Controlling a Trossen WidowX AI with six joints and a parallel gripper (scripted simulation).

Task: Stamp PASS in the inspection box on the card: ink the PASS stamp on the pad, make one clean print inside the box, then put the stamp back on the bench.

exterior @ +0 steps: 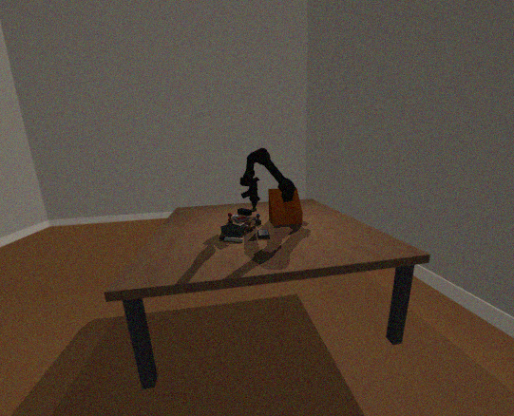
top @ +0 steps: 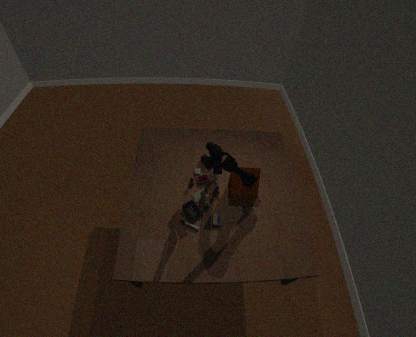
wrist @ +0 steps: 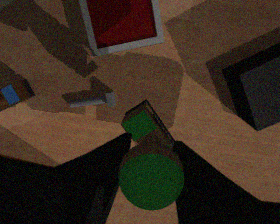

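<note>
My gripper tip is 100 mm short of the red ink pad, 40 mm to the right of it and 60 mm above it. Round my gripper tip: small grey bolt 50 mm to the left, 60 mm below; then dark block 50 mm ahead, 120 mm to the right, 50 mm below; then green-knobbed stamp right at my gripper tip.
</note>
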